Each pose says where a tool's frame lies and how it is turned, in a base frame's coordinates. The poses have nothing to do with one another.
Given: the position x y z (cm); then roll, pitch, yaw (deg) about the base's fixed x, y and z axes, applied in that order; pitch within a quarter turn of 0, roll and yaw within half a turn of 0.
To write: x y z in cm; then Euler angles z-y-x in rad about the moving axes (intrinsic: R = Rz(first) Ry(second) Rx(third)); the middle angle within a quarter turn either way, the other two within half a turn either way. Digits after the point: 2 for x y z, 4 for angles.
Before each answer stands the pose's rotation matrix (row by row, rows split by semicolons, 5 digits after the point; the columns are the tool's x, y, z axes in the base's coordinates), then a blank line. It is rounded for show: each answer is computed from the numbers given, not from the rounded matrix.
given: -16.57 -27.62 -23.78 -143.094 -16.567 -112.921
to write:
-0.37329 -0.80317 0.46429; -0.88281 0.15372 -0.44387; 0.28514 -0.57558 -0.76643

-16.57 -27.62 -23.78 -1.9708 -0.2891 -2.4975
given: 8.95 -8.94 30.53 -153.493 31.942 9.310
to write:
0.83741 -0.08824 -0.53941; 0.13728 -0.92129 0.36384; -0.52906 -0.37873 -0.75938

8.95 -8.94 30.53 0.1625 0.5575 -2.6790
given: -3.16 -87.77 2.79 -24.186 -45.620 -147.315
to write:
-0.58866 0.24616 0.76999; -0.37770 -0.92590 0.00726; 0.71472 -0.28655 0.63802

-3.16 -87.77 2.79 -2.5711 -0.7962 -0.4221
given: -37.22 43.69 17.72 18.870 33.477 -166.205
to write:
-0.81005 0.05238 -0.58402; -0.19889 -0.96150 0.18963; -0.55160 0.26977 0.78928

-37.22 43.69 17.72 -2.9008 0.5843 0.3293
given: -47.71 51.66 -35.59 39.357 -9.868 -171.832
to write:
-0.97521 0.21743 0.04107; -0.13997 -0.74993 0.64654; 0.17138 0.62477 0.76177

-47.71 51.66 -35.59 -2.9990 -0.1722 0.6869
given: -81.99 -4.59 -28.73 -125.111 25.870 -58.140
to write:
0.47495 -0.67692 0.56233; -0.76422 -0.00044 0.64495; -0.43633 -0.73606 -0.51752

-81.99 -4.59 -28.73 -1.0147 0.4515 -2.1836
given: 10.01 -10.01 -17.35 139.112 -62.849 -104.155
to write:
-0.11160 -0.59060 -0.79921; -0.44248 0.74964 -0.49219; 0.88981 0.29871 -0.34499

10.01 -10.01 -17.35 -1.8178 -1.0969 2.4280
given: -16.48 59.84 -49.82 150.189 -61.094 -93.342
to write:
-0.02818 -0.84082 -0.54057; -0.48255 0.48505 -0.72930; 0.87541 0.24030 -0.41941

-16.48 59.84 -49.82 -1.6291 -1.0663 2.6213
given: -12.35 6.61 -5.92 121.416 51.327 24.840
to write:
0.56706 0.82360 -0.01080; 0.26250 -0.19313 -0.94541; -0.78072 0.53327 -0.32571

-12.35 6.61 -5.92 0.4335 0.8958 2.1191
